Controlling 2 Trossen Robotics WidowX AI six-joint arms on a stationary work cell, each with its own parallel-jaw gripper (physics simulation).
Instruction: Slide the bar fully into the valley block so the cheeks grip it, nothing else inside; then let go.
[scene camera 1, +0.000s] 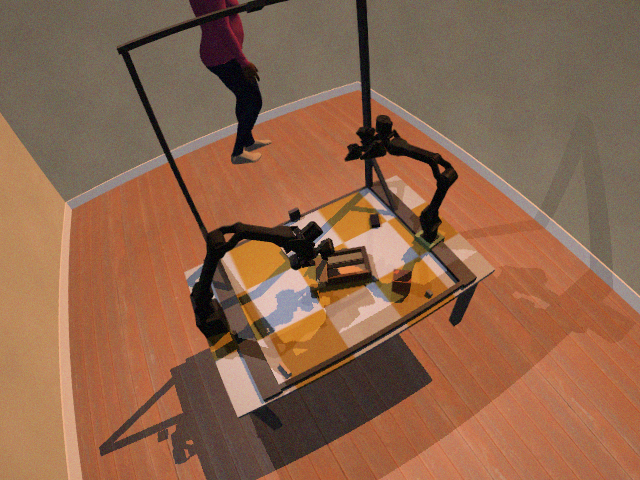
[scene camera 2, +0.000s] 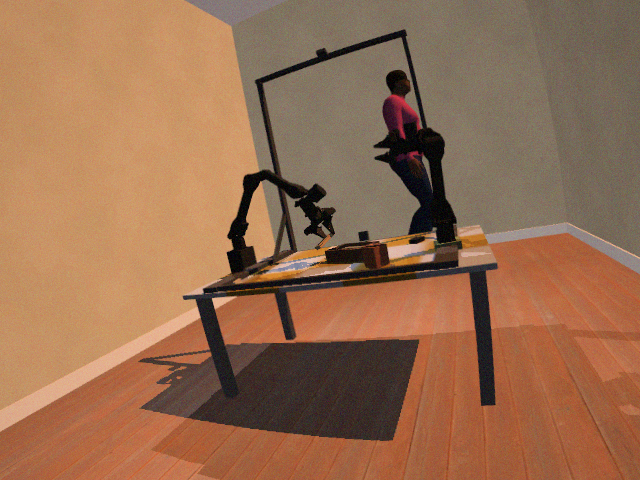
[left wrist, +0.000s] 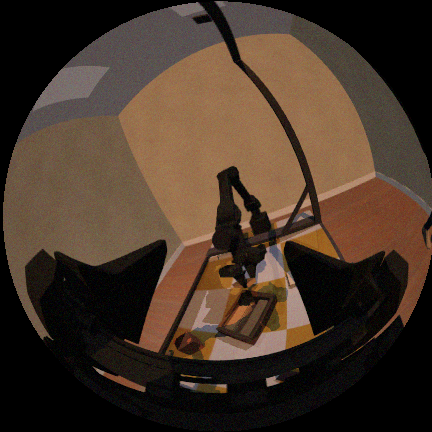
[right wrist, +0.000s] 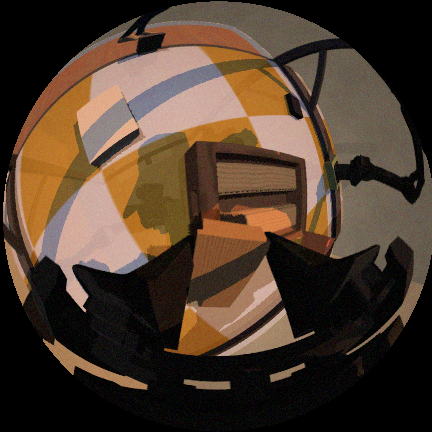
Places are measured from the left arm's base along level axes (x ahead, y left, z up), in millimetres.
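Where they show: left gripper, fingertip midpoint: (scene camera 1: 352, 159) (scene camera 2: 373, 152) (left wrist: 227, 247); right gripper, fingertip midpoint: (scene camera 1: 322, 261) (scene camera 2: 330, 237) (left wrist: 249, 284) (right wrist: 229, 239); left arm's base, origin of the base link: (scene camera 1: 429, 236) (scene camera 2: 446, 240) (right wrist: 336, 171); right arm's base, origin of the base link: (scene camera 1: 206, 311) (scene camera 2: 239, 248) (left wrist: 257, 216).
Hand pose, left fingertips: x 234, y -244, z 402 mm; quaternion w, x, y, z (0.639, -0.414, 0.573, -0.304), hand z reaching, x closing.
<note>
Each offset is from my left fingertips to the centre of the thing.
The valley block @(158 mm ahead, 126 mm left, 406 mm down) (scene camera 1: 351, 277) (scene camera 2: 348, 254) (left wrist: 235, 336) (right wrist: 201, 170) is a dark brown frame with lighter wooden faces inside and sits mid-table. My right gripper (scene camera 1: 315, 260) (scene camera 2: 323, 235) is shut on the bar @(273 mm ahead, 122 mm left, 340 mm down) (scene camera 2: 324, 241) (right wrist: 227, 247), a wooden piece with visible grain. It holds the bar tilted, above the table at the left end of the block. In the right wrist view the bar's far end overlaps the block's near left corner; whether they touch is not clear. My left gripper (scene camera 1: 352, 151) (scene camera 2: 379, 151) is open and empty, high above the table's right side.
A reddish-brown block @(34 mm ahead, 342 mm left, 395 mm down) (scene camera 1: 402, 281) (scene camera 2: 374, 255) (left wrist: 189, 343) stands right of the valley block. A flat tan block @(287 mm ahead, 93 mm right, 422 mm down) (right wrist: 107, 122) lies at upper left in the right wrist view. Dark blocks @(164 mm ahead, 275 mm right, 401 mm down) (scene camera 1: 294, 213) @(118 mm back, 7 mm right, 424 mm down) (scene camera 1: 374, 220) are farther back. A small dark piece @(29 mm back, 448 mm left, 424 mm down) (scene camera 1: 428, 294) lies near the front edge.
</note>
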